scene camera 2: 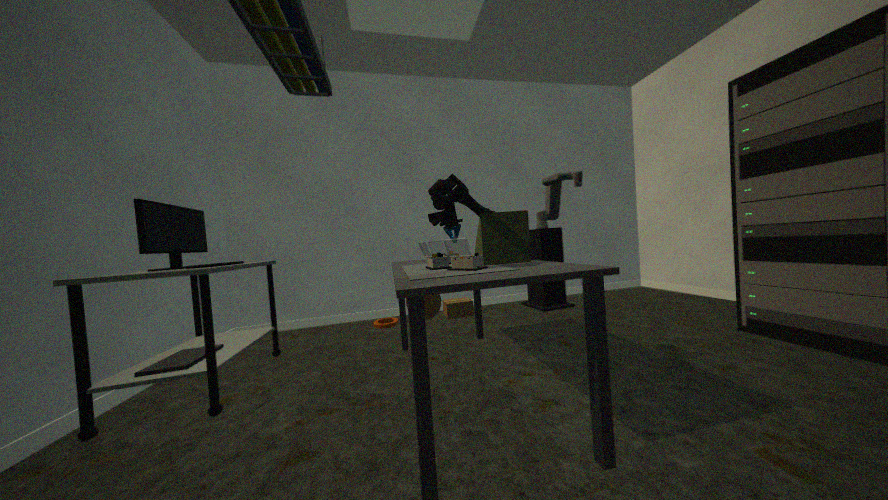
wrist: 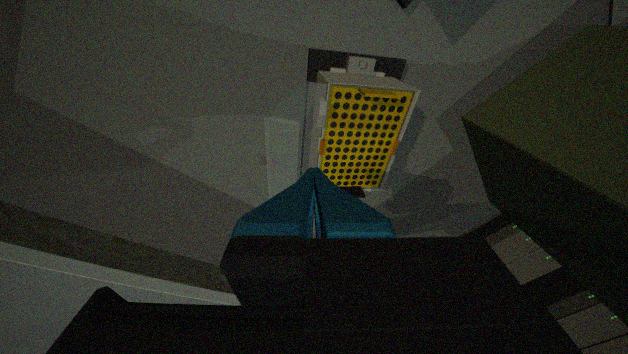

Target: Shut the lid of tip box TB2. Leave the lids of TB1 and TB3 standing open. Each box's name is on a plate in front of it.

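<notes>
In the wrist view a tip box with a yellow tip rack is uncovered, with its clear lid standing open on its left side. Its name cannot be read. In the scene view two pale tip boxes, one on the left and one on the right, stand on the table, with clear raised lids showing above them; their plates are too small to read. A third box cannot be made out there. My gripper is shut and empty. Its blue tips are above the boxes, overlapping the box's near end in the wrist view.
A large olive-green block stands on the table to the right of the boxes. Behind it, a second grey arm stands on a dark pedestal. A desk with a monitor is at the left, and a tall equipment rack at the right.
</notes>
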